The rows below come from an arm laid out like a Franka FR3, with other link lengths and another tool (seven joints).
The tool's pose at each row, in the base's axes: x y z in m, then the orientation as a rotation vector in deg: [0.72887 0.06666 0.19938 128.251 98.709 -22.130]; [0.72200 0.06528 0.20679 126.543 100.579 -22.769]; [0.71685 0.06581 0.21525 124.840 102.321 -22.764]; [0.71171 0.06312 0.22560 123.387 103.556 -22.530]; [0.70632 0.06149 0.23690 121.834 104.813 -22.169]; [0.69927 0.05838 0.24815 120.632 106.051 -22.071]
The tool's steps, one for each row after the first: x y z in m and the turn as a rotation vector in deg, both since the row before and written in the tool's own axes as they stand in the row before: [-0.00577 -0.00583 -0.00606 -0.154 -0.372 -1.770]; [-0.00395 -0.00467 -0.00781 -0.502 -0.111 -1.621]; [-0.00747 -0.00400 -0.00831 -0.616 -0.092 -1.211]; [-0.00685 -0.00444 -0.00963 -0.724 -0.064 -1.250]; [-0.00834 -0.00591 -0.00903 -0.362 0.009 -1.153]
